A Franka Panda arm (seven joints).
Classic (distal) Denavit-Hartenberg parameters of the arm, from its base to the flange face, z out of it. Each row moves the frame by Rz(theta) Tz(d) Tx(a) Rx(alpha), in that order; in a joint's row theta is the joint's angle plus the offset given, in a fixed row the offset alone. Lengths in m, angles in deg.
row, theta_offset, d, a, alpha
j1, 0, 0.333, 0, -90
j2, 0, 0, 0, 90
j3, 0, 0.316, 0.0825, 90
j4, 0, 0, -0.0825, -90
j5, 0, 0.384, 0, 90
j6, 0, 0, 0.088, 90
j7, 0, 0.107, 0, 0
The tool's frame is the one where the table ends.
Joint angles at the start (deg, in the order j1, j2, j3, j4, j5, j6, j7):
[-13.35 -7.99 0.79 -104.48 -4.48 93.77 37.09]
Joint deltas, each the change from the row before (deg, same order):
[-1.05 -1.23 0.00 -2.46 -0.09 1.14 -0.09]
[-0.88 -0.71 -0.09 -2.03 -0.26 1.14 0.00]
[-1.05 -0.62 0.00 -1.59 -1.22 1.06 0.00]
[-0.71 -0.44 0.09 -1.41 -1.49 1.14 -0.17]
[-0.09 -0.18 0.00 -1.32 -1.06 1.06 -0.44]
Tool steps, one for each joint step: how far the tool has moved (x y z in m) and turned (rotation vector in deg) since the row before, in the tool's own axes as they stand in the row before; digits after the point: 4 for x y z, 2 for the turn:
[0.0001 0.0106 0.0088 -0.14 -0.11 0.86]
[0.0020 0.0086 0.0098 -0.31 -0.09 0.83]
[0.0038 0.0101 0.0071 -0.93 0.69 0.81]
[0.0026 0.0066 0.0068 -1.10 0.95 0.14]
[0.0001 0.0014 0.0079 -0.87 0.54 -0.67]

